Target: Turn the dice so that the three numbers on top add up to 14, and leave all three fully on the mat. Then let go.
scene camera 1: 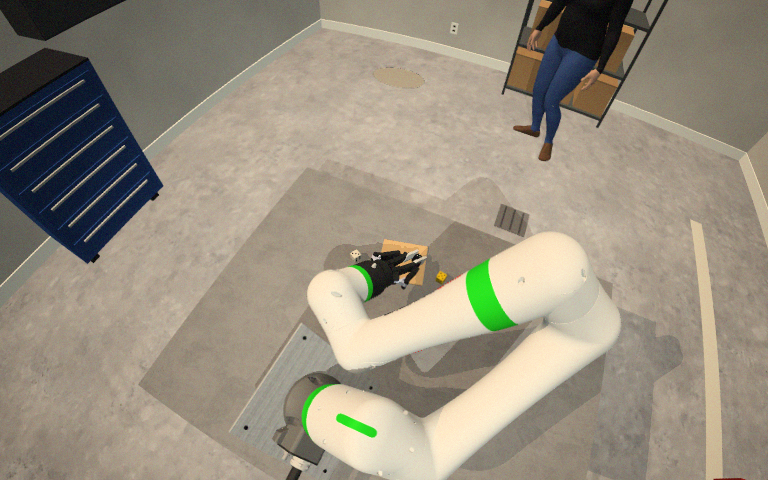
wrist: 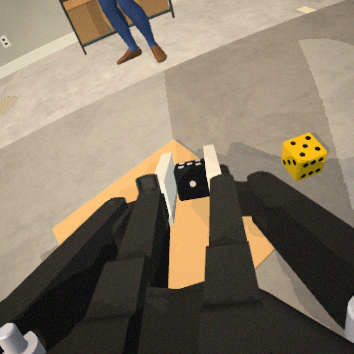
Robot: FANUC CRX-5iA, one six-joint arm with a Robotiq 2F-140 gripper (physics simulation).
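Frame: origin at the arm's base, x right, y down, z ahead, level; centimetres.
Where they show: gripper, fingertip midpoint: (scene camera 1: 420, 256) (wrist: 190, 165); arm's base at its link origin: (scene camera 1: 315, 406).
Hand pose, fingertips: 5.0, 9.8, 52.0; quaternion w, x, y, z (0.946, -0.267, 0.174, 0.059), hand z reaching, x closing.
Each offset is from my fingertips to the top centre of the thing, as dx, dy, dz.
The orange mat {-4.5, +2.2, -2.5} (scene camera 1: 390, 245) (wrist: 186, 250) lies on the grey surface, partly covered by the gripper. My gripper (scene camera 1: 417, 256) (wrist: 190, 165) is shut on the black die {-0.3, -1.1, -0.8} (wrist: 192, 183) over the mat; its height above the mat is hard to tell. The black die shows one white pip on the face toward the wrist camera and several pips on the narrow face above it. The yellow die {+8.2, +0.1, -3.4} (scene camera 1: 441, 276) (wrist: 304, 156) rests off the mat, to its right, with several pips on top. The white die {-17.9, +0.1, -7.4} (scene camera 1: 355, 254) rests off the mat, to its left in the scene view.
The arm's white forearm (scene camera 1: 419, 333) passes close in front of the yellow die in the scene view. The metal base plate (scene camera 1: 271, 390) is at the lower left. A person (scene camera 1: 557, 73) stands by the shelf rack at the back. A blue drawer cabinet (scene camera 1: 84, 164) stands at the left.
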